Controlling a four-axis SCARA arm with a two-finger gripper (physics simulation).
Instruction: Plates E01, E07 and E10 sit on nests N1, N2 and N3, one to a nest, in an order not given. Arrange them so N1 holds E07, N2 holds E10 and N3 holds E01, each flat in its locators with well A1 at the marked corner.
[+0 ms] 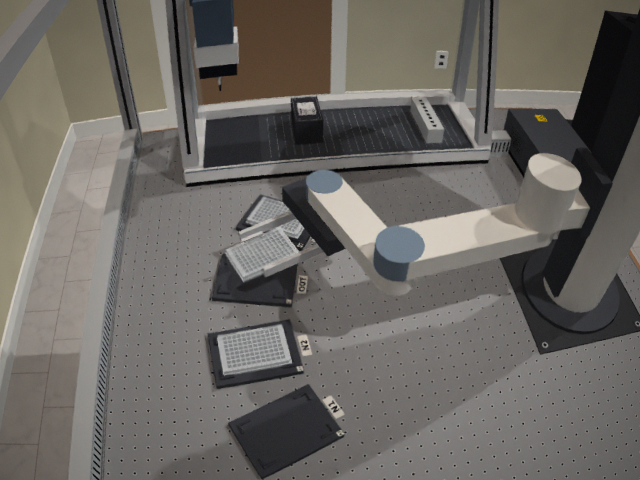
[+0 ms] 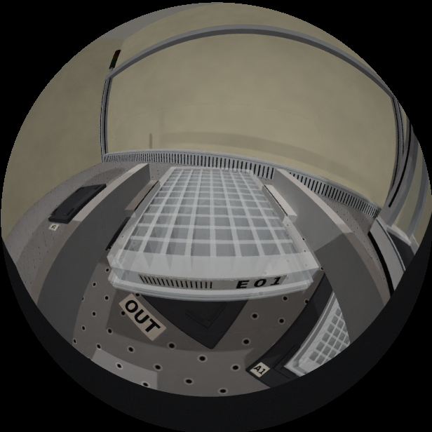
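Seen in the pictures: gripper, between the fingertips: (image 1: 251, 253); arm's base, origin of its link: (image 1: 569, 291).
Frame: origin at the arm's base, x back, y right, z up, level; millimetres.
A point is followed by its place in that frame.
Note:
Plate E01 (image 1: 268, 258) @[y 116, x -660, z 88 mm] (image 2: 212, 225), clear with a barcode label, is held level between the fingers of my gripper (image 1: 254, 253) @[y 123, x -692, z 98 mm] (image 2: 211, 174). It is above the OUT nest (image 1: 253, 293) @[y 83, x -697, z 25 mm] (image 2: 212, 327) and turned relative to it. Nest N3 (image 1: 241, 224) @[y 284, x -713, z 24 mm] (image 2: 295, 335), behind, bears a plate (image 1: 268, 210) @[y 310, x -649, z 35 mm] (image 2: 327, 345), partly hidden by my gripper. Nest N2 (image 1: 294, 351) @[y -63, x -630, z 24 mm] bears another plate (image 1: 253, 348) @[y -56, x -705, z 38 mm], which looks flat. The names of these two plates are not readable. Nest N1 (image 1: 286, 431) @[y -227, x -663, z 25 mm] at the front is bare.
A framed deck (image 1: 336, 166) @[y 450, x -470, z 32 mm] stands at the back, with a black block (image 1: 307, 126) @[y 515, x -535, z 116 mm] and a pale slotted rack (image 1: 431, 133) @[y 485, x -217, z 94 mm] on it. A dark box (image 1: 542, 136) @[y 414, x 80, z 128 mm] stands at the back right. A slotted rail (image 1: 111, 258) @[y 187, x -1005, z 57 mm] runs along the left edge.

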